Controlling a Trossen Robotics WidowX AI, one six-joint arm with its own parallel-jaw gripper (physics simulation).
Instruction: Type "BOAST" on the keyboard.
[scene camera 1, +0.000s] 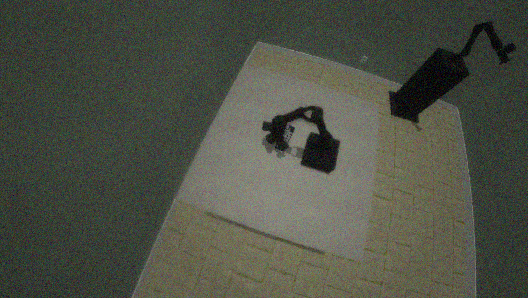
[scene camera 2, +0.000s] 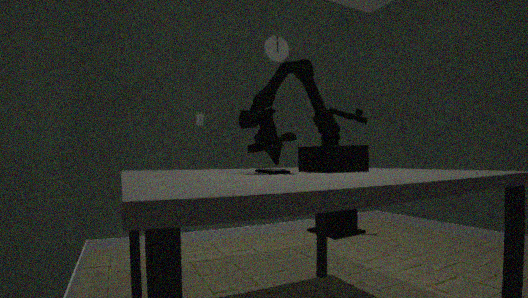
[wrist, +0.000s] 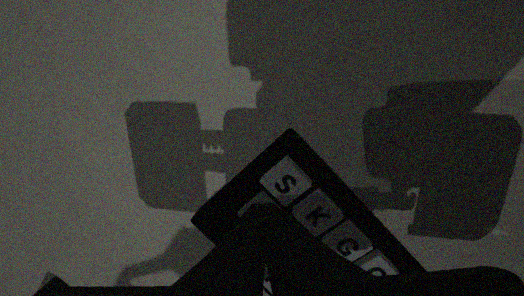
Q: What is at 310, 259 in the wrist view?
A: My gripper.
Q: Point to a black keyboard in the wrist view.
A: At 215, 218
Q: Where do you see my gripper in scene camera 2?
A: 277, 164
